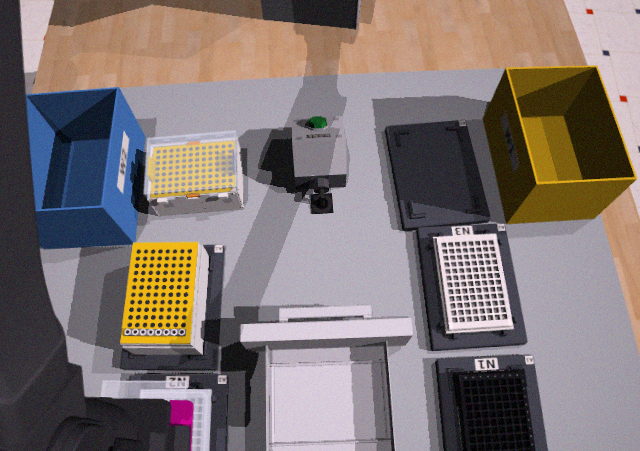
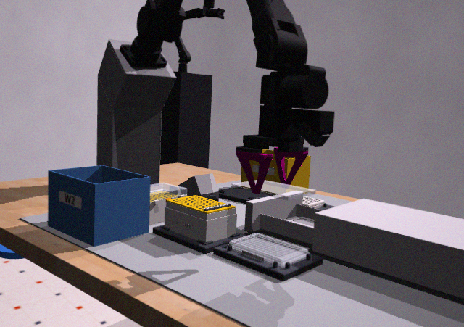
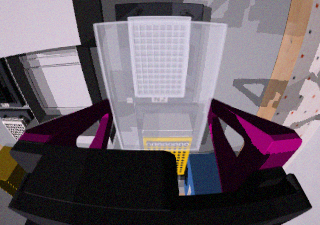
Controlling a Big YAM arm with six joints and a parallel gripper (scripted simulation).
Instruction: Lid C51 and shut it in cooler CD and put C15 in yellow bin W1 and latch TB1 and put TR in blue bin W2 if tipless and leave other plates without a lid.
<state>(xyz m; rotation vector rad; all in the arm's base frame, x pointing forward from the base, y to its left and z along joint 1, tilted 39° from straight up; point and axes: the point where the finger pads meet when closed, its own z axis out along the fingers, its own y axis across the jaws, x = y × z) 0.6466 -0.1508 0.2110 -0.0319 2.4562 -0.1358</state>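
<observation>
My gripper is now 12 cm above the clear plate. Also, from my hand: tip rack TR: 18 cm behind, 8 cm below, 1 cm to the right; then plate lid: right at my hand; then nest N2: 13 cm below.
</observation>
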